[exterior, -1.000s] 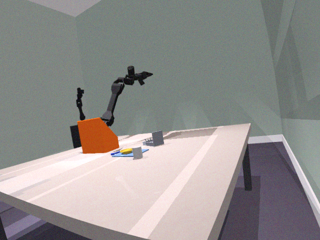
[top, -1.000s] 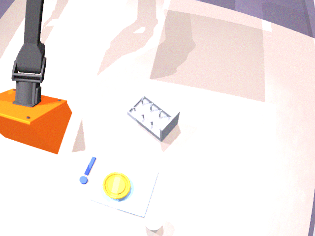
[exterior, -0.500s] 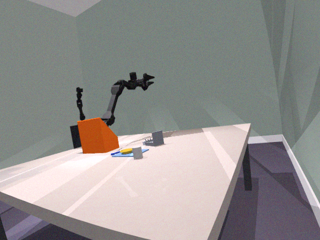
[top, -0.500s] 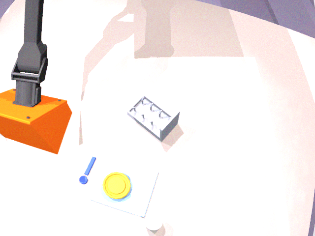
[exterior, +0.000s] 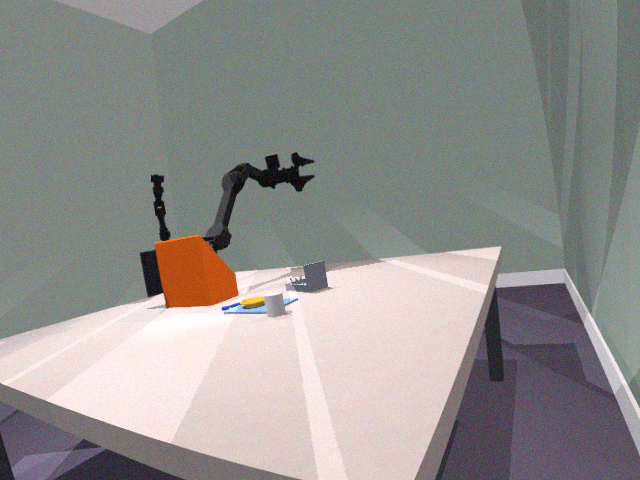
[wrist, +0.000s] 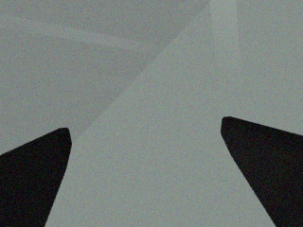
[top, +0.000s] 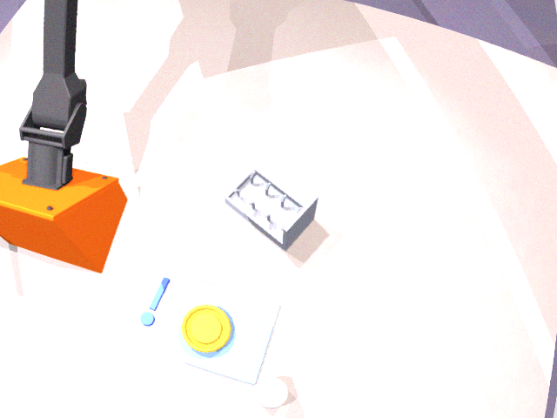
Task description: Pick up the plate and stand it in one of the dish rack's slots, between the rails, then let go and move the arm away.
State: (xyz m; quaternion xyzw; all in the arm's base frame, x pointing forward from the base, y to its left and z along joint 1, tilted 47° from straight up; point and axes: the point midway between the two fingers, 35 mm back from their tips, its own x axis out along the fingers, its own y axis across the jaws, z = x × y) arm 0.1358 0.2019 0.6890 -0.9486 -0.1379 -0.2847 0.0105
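Right now my gripper tip is 70 mm short of the yellow plate, 810 mm to the left of it and 430 mm above it. Round my gripper tip: grey dish rack (130 mm ahead, 600 mm to the right, 420 mm below); then pale blue mat (90 mm ahead, 810 mm to the right, 440 mm below); then white cup (170 mm ahead, 890 mm to the right, 420 mm below).
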